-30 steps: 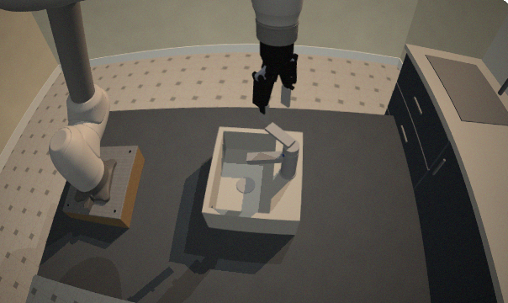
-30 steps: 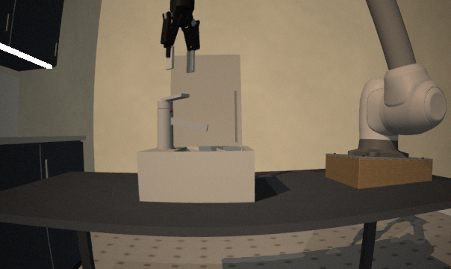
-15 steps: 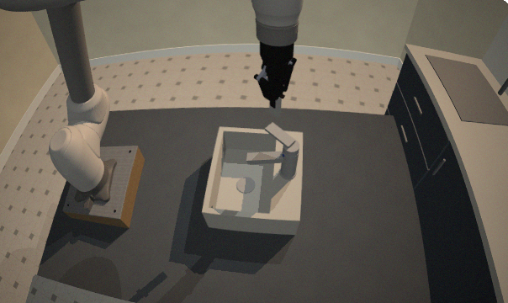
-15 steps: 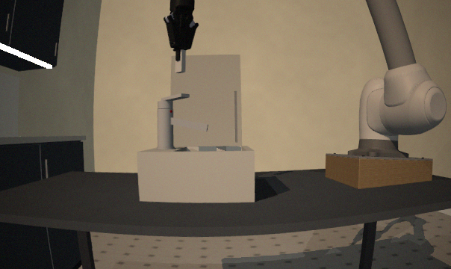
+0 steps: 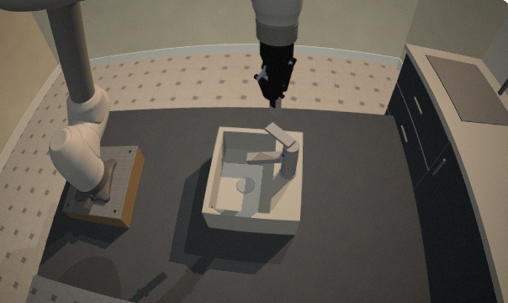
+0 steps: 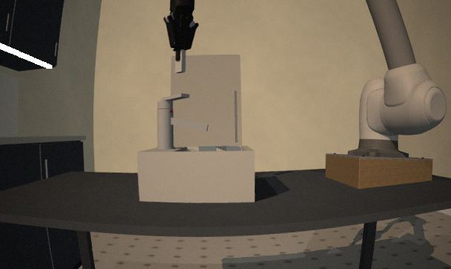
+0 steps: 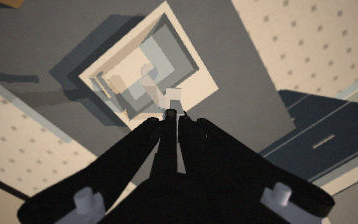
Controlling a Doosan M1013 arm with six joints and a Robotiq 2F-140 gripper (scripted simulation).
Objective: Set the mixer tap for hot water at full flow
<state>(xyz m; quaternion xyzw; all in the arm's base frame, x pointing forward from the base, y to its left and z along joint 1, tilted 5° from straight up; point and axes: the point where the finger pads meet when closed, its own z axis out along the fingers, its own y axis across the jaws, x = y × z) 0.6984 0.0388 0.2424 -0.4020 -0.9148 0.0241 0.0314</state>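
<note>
The lever is 10 mm ahead of my hand, 20 mm to the right of it and 100 mm below it. Round my hand: white sink: 70 mm behind, 30 mm to the right, 340 mm below.
</note>
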